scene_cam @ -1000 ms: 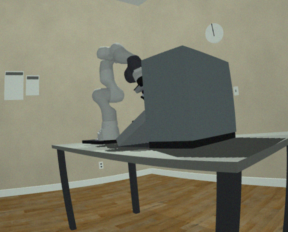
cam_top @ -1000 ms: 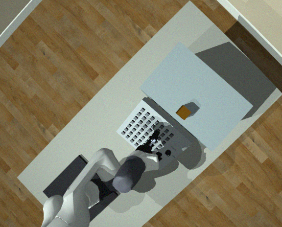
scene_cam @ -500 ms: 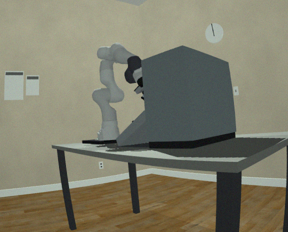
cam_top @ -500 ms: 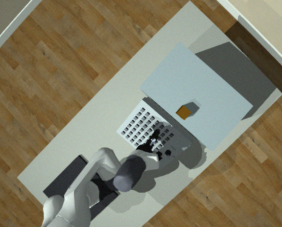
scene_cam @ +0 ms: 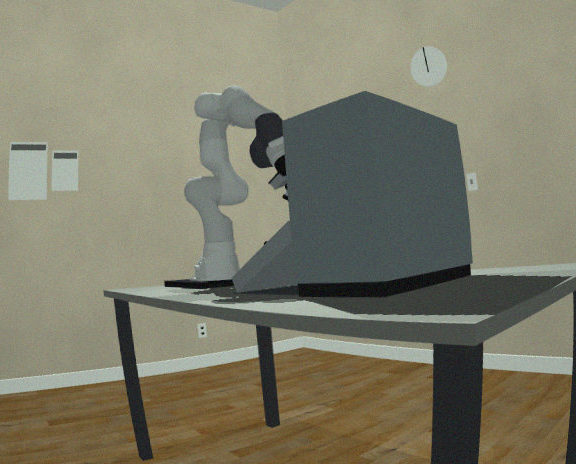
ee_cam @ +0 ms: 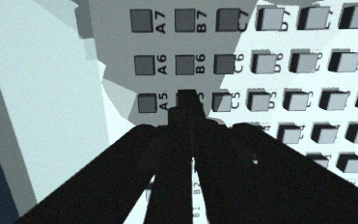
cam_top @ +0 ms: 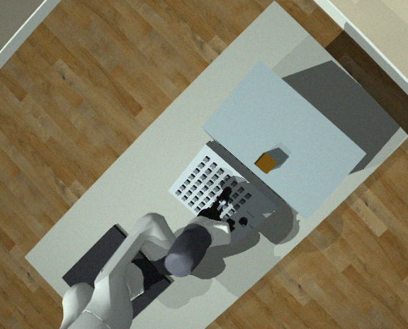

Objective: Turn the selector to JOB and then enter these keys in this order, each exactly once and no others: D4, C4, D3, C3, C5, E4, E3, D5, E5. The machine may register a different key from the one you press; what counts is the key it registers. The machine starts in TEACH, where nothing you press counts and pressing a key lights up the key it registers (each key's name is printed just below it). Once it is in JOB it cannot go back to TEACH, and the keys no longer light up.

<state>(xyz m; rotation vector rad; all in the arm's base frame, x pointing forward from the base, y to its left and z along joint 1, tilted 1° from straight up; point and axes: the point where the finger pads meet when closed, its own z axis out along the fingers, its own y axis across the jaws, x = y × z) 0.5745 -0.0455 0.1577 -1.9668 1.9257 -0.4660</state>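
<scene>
The key C5 is 5 cm below my hand and 1 cm behind it. Also, from my hand: D5 key (6 cm below, 4 cm behind); key D6 (6 cm below, 4 cm to the right, 4 cm behind); key D4 (6 cm below, 4 cm behind, 3 cm to the left).
</scene>
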